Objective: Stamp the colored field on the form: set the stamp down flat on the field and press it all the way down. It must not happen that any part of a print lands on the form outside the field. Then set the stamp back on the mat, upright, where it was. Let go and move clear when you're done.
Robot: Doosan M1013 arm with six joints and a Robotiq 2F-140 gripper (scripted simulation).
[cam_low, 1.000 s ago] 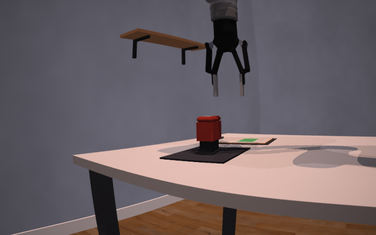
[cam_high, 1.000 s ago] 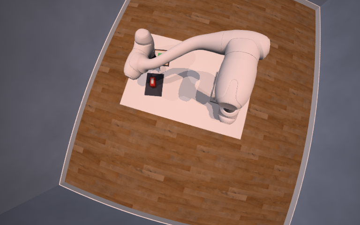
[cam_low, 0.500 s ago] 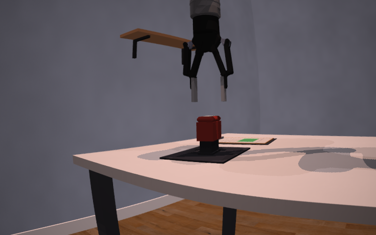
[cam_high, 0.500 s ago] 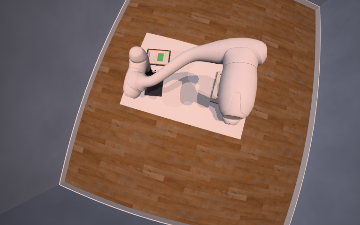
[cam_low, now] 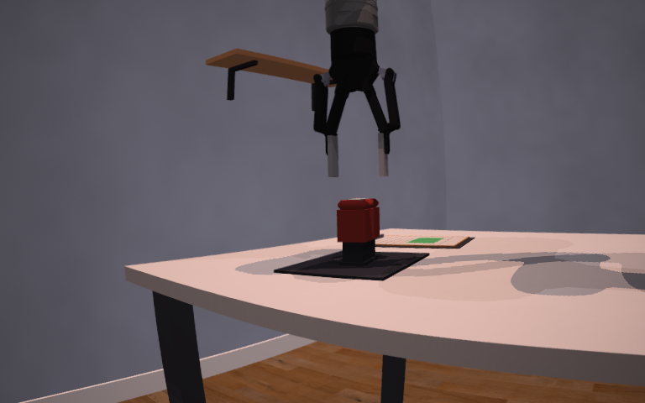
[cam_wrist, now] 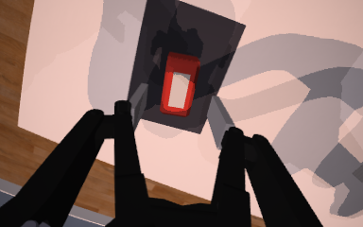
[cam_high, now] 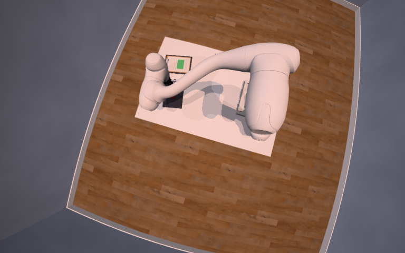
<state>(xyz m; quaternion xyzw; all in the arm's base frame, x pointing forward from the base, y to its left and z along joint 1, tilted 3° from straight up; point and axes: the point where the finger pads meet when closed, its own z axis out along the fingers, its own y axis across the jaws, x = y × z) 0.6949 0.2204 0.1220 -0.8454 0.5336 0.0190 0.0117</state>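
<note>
Now: hand 110 mm above the stamp. Also, from my hand: clipboard 110 mm ahead, 280 mm to the right, 160 mm below; mat 160 mm below.
</note>
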